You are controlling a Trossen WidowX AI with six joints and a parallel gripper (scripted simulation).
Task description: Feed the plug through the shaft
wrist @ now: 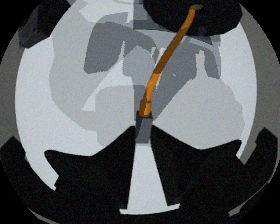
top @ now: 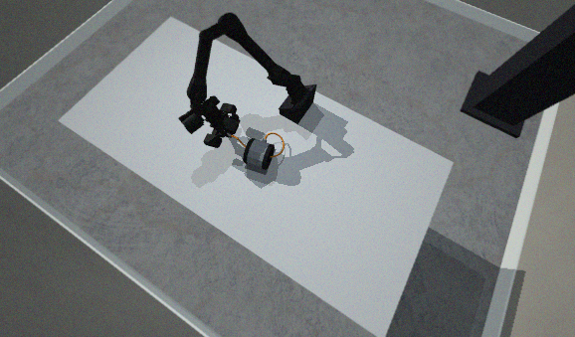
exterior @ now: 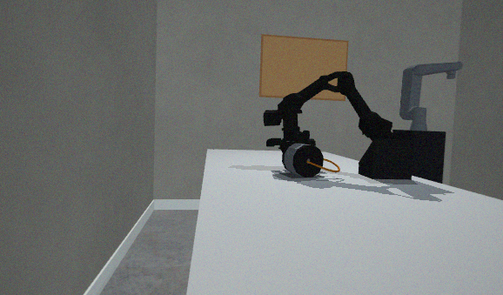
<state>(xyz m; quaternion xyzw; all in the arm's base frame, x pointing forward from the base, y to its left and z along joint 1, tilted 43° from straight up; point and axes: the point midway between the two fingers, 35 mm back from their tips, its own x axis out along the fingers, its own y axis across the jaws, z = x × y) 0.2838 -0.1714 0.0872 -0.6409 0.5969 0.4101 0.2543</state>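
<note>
My gripper is now 3 cm above the plug and 1 cm to the right of it.
</note>
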